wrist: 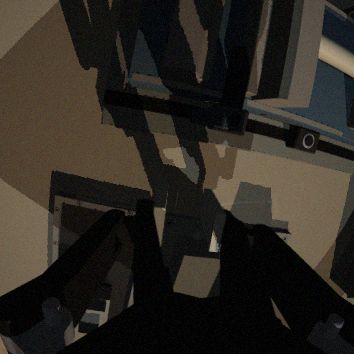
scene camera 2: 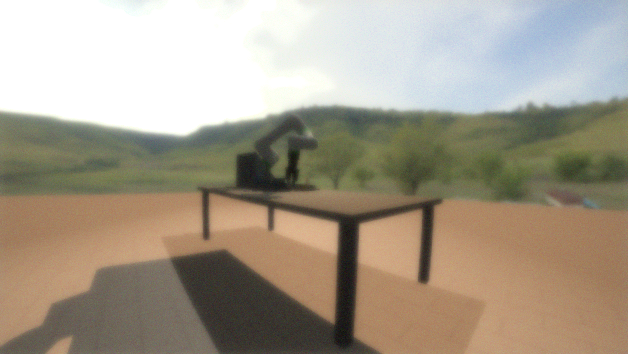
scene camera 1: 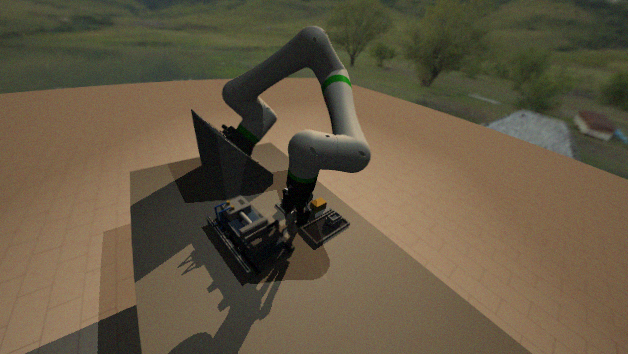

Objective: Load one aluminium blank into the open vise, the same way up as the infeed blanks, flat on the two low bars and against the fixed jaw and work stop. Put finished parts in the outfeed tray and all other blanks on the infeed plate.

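Frame: origin at the arm's base, x left, y back, z up, level; centimetres.
Seen in the pictures: gripper, fingertip midpoint: point(wrist: 184, 199) point(scene camera 1: 292, 226); arm's base at its link origin: point(scene camera 2: 259, 170) point(scene camera 1: 238, 146).
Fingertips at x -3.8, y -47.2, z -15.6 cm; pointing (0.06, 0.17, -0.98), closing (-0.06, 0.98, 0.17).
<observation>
Offsets run from my fingertips to a thing's top centre. "*": to the spot under its first point. Level surfaces: height alone.
My gripper point(scene camera 1: 296, 218) point(wrist: 184, 199) hangs low over the table between the vise and the tray, its black fingers drawn close together. In the wrist view a dark grey block @[* dx +4.0, dy +1.3, dz +0.2 cm] point(wrist: 189, 235) and a tan-lit block @[dx +7.1, dy +1.8, dz +3.8 cm] point(wrist: 197, 275) lie on the infeed plate @[* dx +3.6, dy +13.6, dz +0.2 cm] point(wrist: 281, 236) in the gap between the fingers; I cannot tell whether either is touched. The blue-grey vise @[dx -15.6, dy +6.3, dz +9.3 cm] point(scene camera 1: 245, 220) point(wrist: 302, 53) stands to the left of the gripper in scene camera 1. The dark outfeed tray @[* dx +1.2, dy -11.3, dz +0.5 cm] point(scene camera 1: 314, 241) point(wrist: 53, 225) holds a dark part @[dx +15.3, dy -8.9, dz +3.5 cm] point(scene camera 1: 334, 218). In scene camera 2 the arm point(scene camera 2: 289, 145) is small and blurred.
A yellow-topped block @[dx +16.2, dy +1.1, dz +3.8 cm] point(scene camera 1: 318, 203) stands behind the tray. A tall dark wedge-shaped panel point(scene camera 1: 219, 158) rises behind the vise by the arm's base. Heavy shadows cover the fixtures. The dark table @[dz -0.6 cm] point(scene camera 2: 351, 206) stands on a tiled floor.
</observation>
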